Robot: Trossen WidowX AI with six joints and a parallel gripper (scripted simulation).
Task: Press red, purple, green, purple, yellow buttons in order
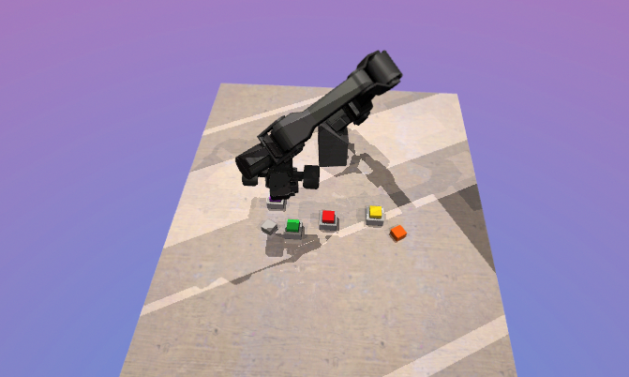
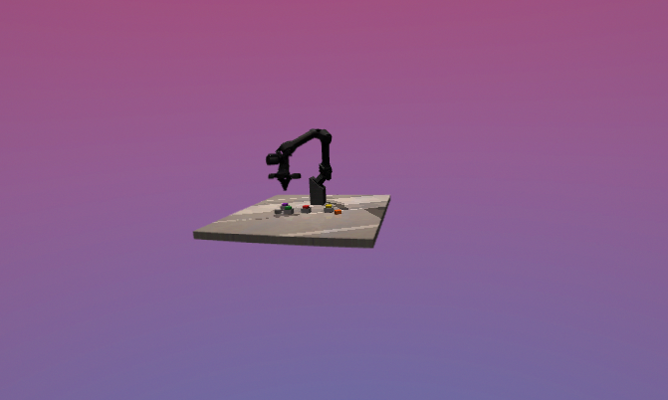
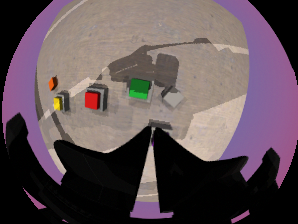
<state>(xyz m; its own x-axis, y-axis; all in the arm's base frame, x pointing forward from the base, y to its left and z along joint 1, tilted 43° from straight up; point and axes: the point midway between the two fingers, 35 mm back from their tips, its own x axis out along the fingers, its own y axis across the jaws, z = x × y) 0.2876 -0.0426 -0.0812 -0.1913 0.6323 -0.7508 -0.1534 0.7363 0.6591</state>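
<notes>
Right now the yellow button is 70 mm behind my gripper tip, 250 mm to the left of it and 100 mm below it. Round my gripper tip: red button 30 mm behind, 120 mm to the left, 100 mm below; then grey block 30 mm ahead, 40 mm to the right, 120 mm below; then green button 20 mm ahead, 30 mm to the left, 100 mm below.
</notes>
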